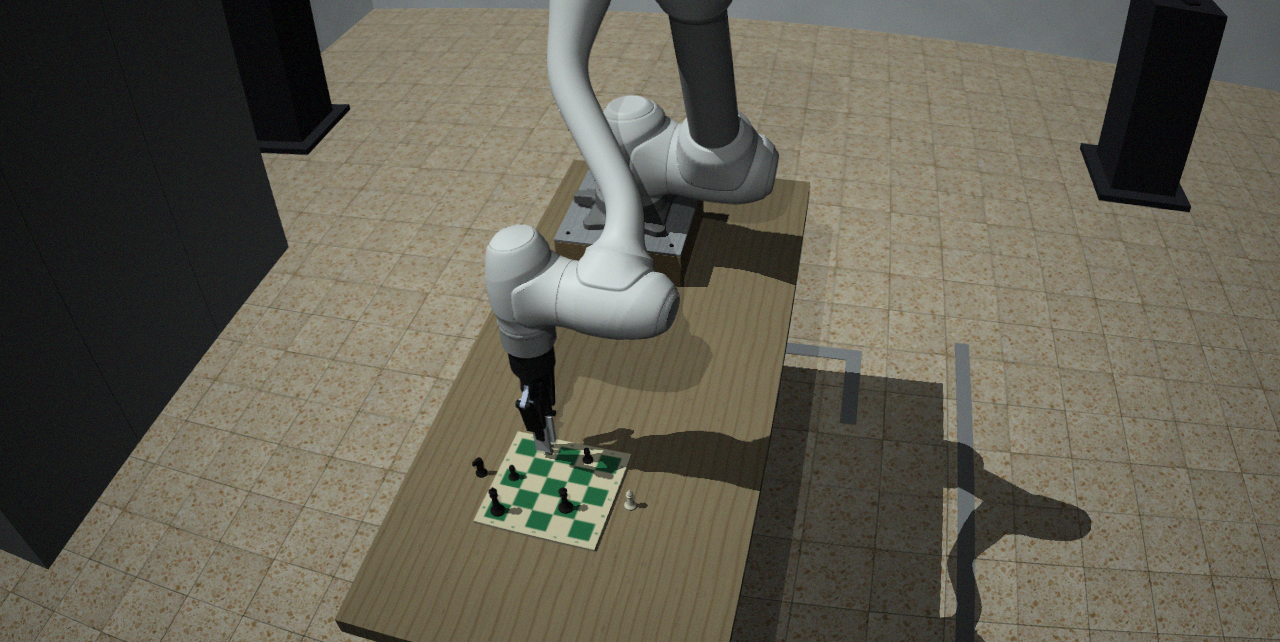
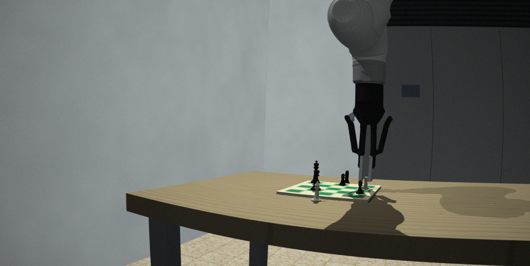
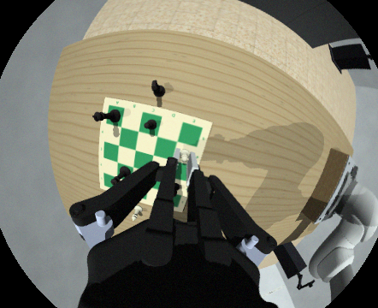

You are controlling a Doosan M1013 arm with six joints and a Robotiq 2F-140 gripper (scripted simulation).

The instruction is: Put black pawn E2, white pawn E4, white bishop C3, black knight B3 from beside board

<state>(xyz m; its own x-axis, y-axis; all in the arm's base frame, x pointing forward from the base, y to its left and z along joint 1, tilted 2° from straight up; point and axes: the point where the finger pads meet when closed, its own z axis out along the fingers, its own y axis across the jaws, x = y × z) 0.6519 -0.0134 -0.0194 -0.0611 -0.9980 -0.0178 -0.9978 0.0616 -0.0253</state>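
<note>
My hand is 40 mm above the white pawn. From my hand the other things lie so: white bishop (170 mm to the left, 90 mm ahead, 40 mm below); black knight (110 mm to the right, 70 mm ahead, 40 mm below); green-and-cream chessboard (80 mm ahead, 60 mm below, 30 mm to the left).
</note>
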